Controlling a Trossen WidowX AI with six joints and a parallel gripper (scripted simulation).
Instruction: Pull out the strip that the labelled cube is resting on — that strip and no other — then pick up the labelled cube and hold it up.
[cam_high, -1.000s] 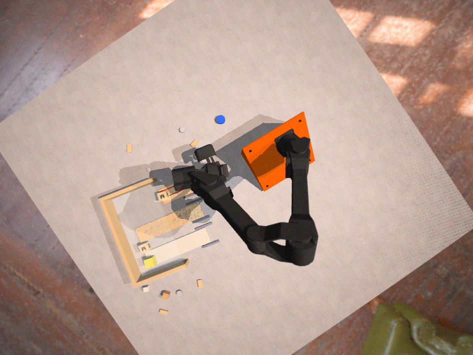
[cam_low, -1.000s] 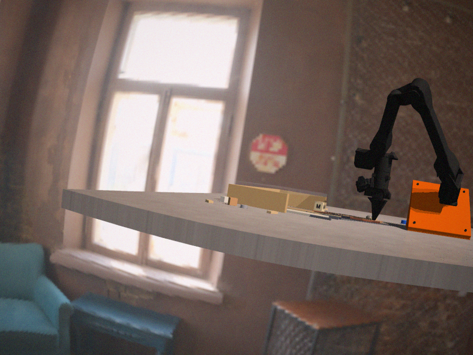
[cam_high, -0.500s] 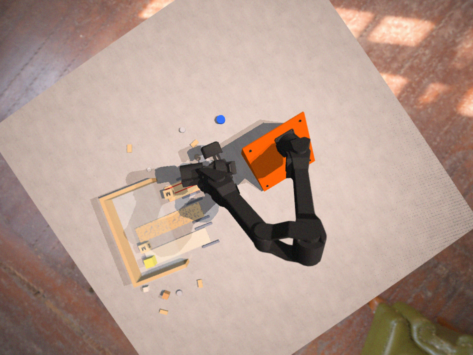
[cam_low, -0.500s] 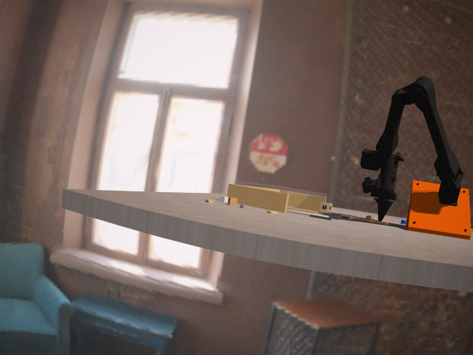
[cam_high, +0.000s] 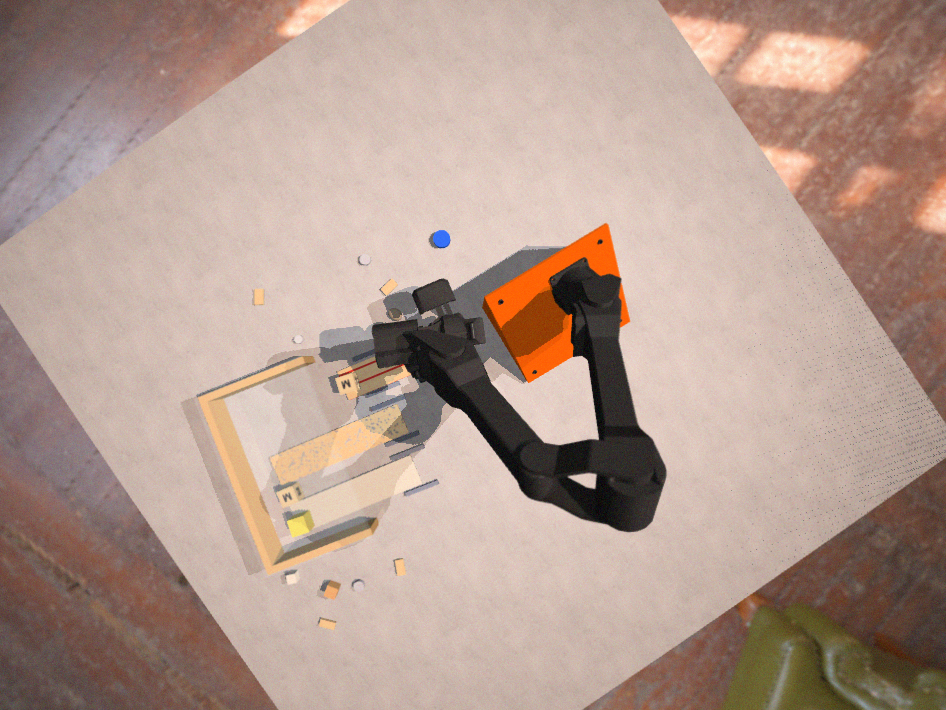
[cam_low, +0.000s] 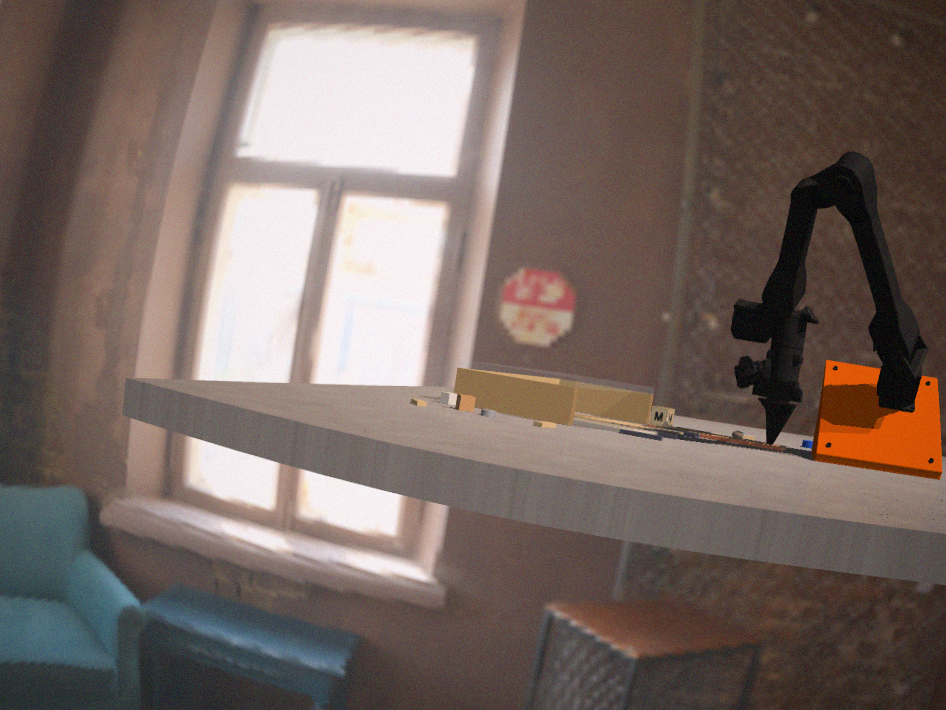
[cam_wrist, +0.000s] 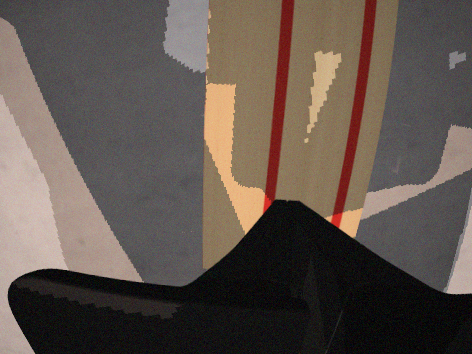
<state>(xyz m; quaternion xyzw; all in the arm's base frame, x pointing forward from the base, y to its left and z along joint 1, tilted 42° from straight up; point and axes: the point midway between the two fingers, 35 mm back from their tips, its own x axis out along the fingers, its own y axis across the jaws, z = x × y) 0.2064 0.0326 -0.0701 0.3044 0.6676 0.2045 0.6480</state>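
My gripper tip is now 270 mm short of the speckled strip and 60 mm to the right of it. Round my gripper tip: blue disc: 160 mm to the right, 80 mm behind.
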